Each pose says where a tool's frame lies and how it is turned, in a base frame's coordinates. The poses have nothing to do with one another.
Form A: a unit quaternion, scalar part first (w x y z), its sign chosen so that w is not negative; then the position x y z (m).
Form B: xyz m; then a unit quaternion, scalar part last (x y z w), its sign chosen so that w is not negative. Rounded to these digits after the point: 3 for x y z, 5 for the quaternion.
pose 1, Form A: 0.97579, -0.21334, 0.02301, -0.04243, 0.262, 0.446, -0.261
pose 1, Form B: 0.262, 0.446, -0.261, -0.21334, 0.02301, -0.04243, 0.97579
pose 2, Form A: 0.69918, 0.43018, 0.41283, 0.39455, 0.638, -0.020, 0.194
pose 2, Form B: 0.638, -0.020, 0.194, 0.43018, 0.41283, 0.39455, 0.69918
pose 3, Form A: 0.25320, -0.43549, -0.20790, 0.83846, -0.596, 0.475, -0.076
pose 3, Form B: -0.596, 0.475, -0.076, -0.43549, -0.20790, 0.83846, 0.25320
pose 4, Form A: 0.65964, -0.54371, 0.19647, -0.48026, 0.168, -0.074, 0.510
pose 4, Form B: 0.168, -0.074, 0.510, -0.54371, 0.19647, -0.48026, 0.65964
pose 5, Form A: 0.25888, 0.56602, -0.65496, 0.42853, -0.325, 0.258, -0.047
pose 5, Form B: -0.325, 0.258, -0.047, 0.56602, -0.65496, 0.42853, 0.25888
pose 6, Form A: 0.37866, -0.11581, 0.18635, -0.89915, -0.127, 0.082, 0.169
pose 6, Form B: -0.127, 0.082, 0.169, -0.11581, 0.18635, -0.89915, 0.37866
